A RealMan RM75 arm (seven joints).
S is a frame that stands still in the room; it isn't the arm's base.
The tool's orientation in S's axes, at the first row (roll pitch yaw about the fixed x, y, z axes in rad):
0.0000, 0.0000, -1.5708
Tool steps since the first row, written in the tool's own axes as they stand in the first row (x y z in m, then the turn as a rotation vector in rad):
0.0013, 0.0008, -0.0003, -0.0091, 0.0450, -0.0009
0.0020, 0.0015, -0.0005, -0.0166, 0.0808, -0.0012
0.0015, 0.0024, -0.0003, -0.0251, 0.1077, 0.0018
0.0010, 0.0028, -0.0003, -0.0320, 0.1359, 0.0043
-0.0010, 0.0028, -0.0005, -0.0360, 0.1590, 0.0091
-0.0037, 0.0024, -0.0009, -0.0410, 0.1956, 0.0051
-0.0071, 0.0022, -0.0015, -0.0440, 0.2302, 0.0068
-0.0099, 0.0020, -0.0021, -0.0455, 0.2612, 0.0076
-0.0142, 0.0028, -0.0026, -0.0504, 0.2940, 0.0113
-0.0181, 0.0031, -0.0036, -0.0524, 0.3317, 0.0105
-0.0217, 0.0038, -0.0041, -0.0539, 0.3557, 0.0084
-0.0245, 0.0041, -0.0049, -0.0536, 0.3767, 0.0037
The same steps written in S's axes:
0.0008, -0.0013, -0.0003, 0.0450, 0.0091, -0.0009
0.0015, -0.0020, -0.0005, 0.0808, 0.0166, -0.0012
0.0024, -0.0015, -0.0003, 0.1077, 0.0251, 0.0018
0.0028, -0.0010, -0.0003, 0.1359, 0.0320, 0.0043
0.0028, 0.0010, -0.0005, 0.1590, 0.0360, 0.0091
0.0024, 0.0037, -0.0009, 0.1956, 0.0410, 0.0051
0.0022, 0.0071, -0.0015, 0.2302, 0.0440, 0.0068
0.0020, 0.0099, -0.0021, 0.2612, 0.0455, 0.0076
0.0028, 0.0142, -0.0026, 0.2940, 0.0504, 0.0113
0.0031, 0.0181, -0.0036, 0.3317, 0.0524, 0.0105
0.0038, 0.0217, -0.0041, 0.3557, 0.0539, 0.0084
0.0041, 0.0245, -0.0049, 0.3767, 0.0536, 0.0037

